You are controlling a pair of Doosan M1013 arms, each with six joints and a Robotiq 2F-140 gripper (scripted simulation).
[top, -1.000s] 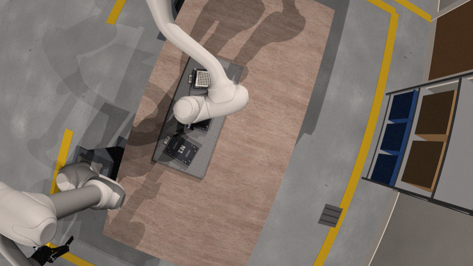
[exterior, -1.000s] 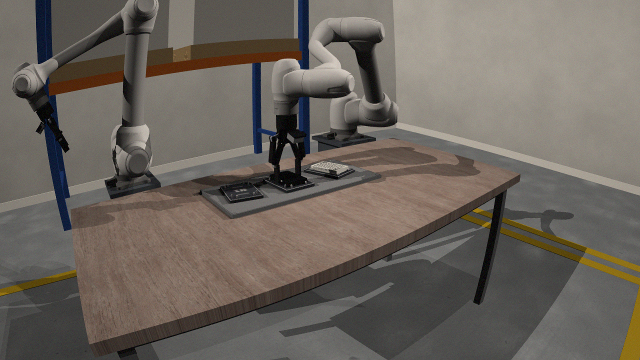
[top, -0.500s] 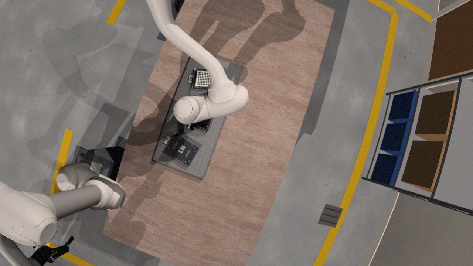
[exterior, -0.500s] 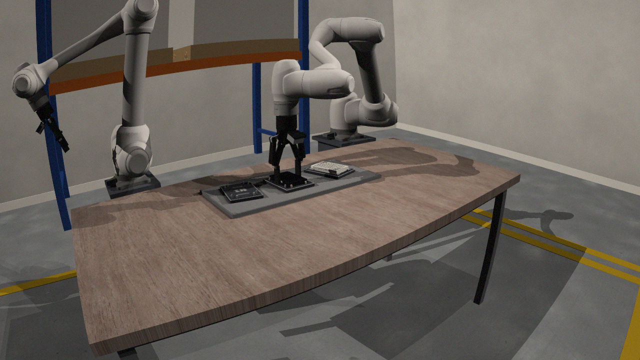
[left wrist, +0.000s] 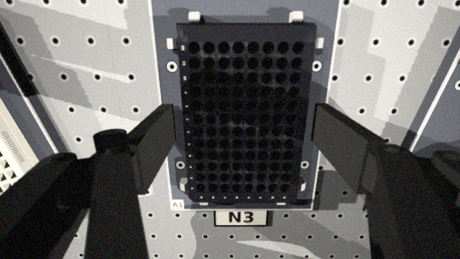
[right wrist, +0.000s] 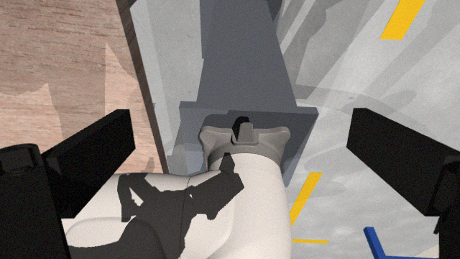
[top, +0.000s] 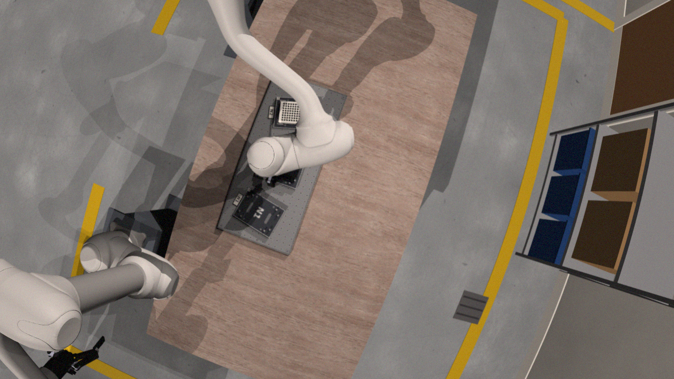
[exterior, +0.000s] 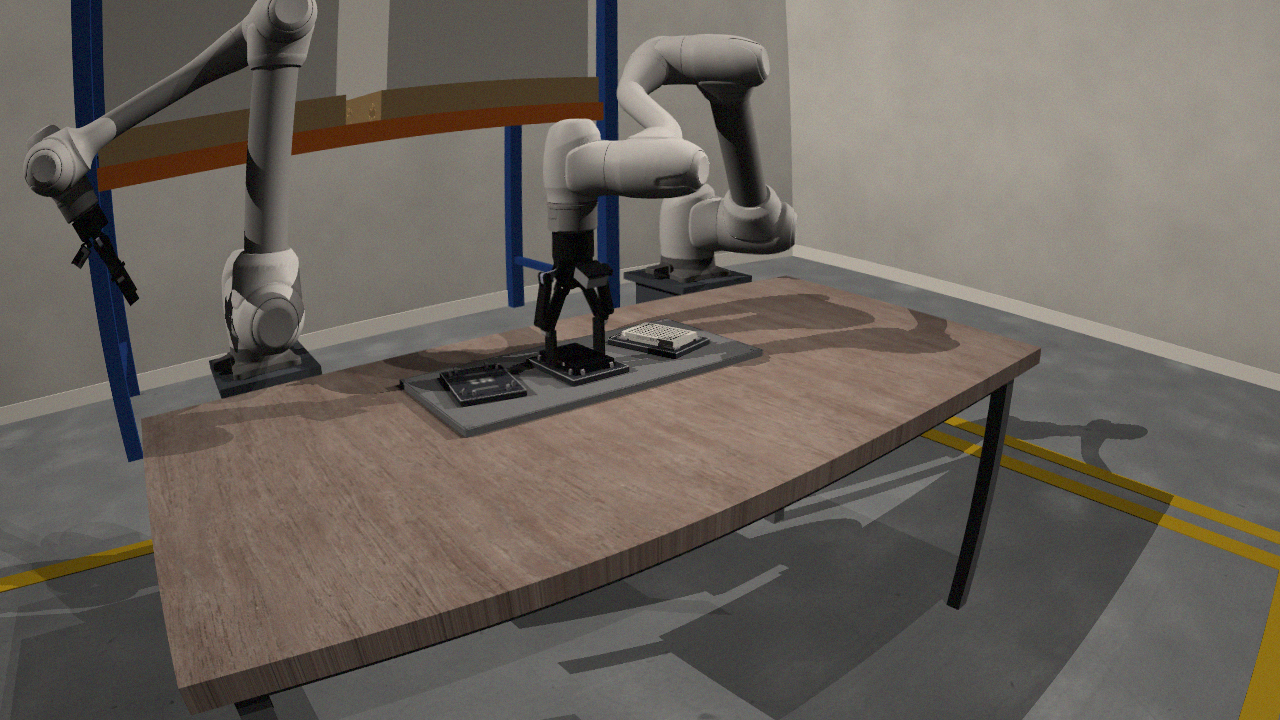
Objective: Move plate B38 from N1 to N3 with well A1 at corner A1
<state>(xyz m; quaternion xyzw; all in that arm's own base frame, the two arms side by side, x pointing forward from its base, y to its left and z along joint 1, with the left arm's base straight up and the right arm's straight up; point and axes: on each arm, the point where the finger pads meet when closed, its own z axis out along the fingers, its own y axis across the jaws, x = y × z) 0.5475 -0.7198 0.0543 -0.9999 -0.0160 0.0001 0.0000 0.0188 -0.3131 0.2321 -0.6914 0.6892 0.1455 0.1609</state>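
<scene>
Now: left hand 2 cm above the black plate B38. Round my left hand: nest N3 (4 cm below); then nest N1 (2 cm behind, 19 cm to the right, 4 cm below); then white plate B83 (2 cm behind, 21 cm to the left, 2 cm below).
</scene>
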